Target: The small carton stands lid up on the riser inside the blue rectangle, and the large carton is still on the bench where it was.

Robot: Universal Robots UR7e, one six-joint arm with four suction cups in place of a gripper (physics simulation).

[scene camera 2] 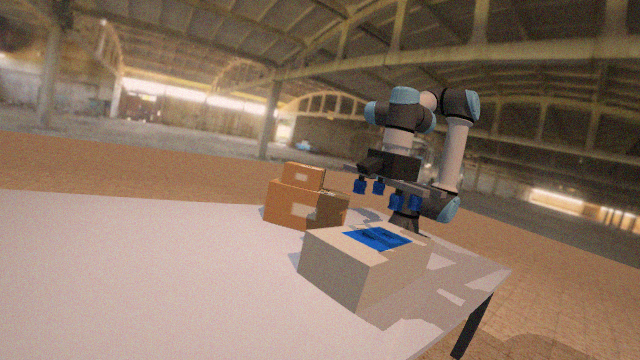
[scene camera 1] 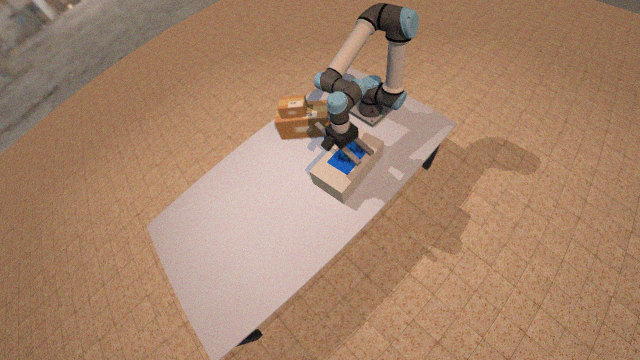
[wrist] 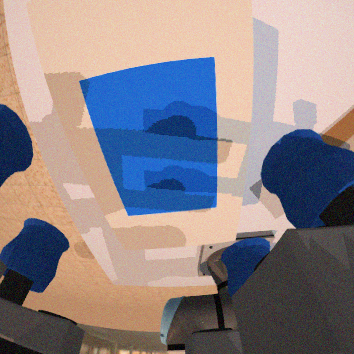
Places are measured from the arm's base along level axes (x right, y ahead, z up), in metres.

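Pixels of known places: hand at its tool point: (scene camera 2: 385, 200) (wrist: 142, 212); arm's base at its link origin: (scene camera 1: 370, 108).
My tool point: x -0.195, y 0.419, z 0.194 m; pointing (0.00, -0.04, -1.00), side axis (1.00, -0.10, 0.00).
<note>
Ahead of a thing's pixels: the offset from my tool point to its middle. Level surfaces: height alone.
The small carton @[dz -0.031, dx +0.429, dy -0.025 m] (scene camera 1: 292, 106) (scene camera 2: 302, 176) is brown, with a white label, and sits on top of the large carton @[dz -0.147, dx +0.403, dy -0.055 m] (scene camera 1: 295, 129) (scene camera 2: 283, 207), which stands on the bench. A beige riser @[dz -0.164, dx +0.000, dy -0.019 m] (scene camera 1: 327, 181) (scene camera 2: 332, 265) (wrist: 140, 35) carries the blue rectangle @[dz -0.105, dx +0.000, dy -0.019 m] (scene camera 1: 340, 164) (scene camera 2: 377, 239) (wrist: 150, 92), with no carton on it and arm shadows across it. My gripper (scene camera 1: 346, 147) (scene camera 2: 387, 194) (wrist: 150, 207) hangs above the riser, its blue suction cups apart from it and holding nothing. It is open. In the wrist view an orange-brown corner shows at the right edge; I cannot tell which carton it belongs to.
The pale bench @[dz -0.224 m] (scene camera 1: 225, 240) (scene camera 2: 125, 280) bears the riser, the cartons and the arm's base plate (scene camera 1: 372, 120). The cartons stand beside the riser, near the bench's far left edge in scene camera 1. The arm's base stands behind the riser in scene camera 2.
</note>
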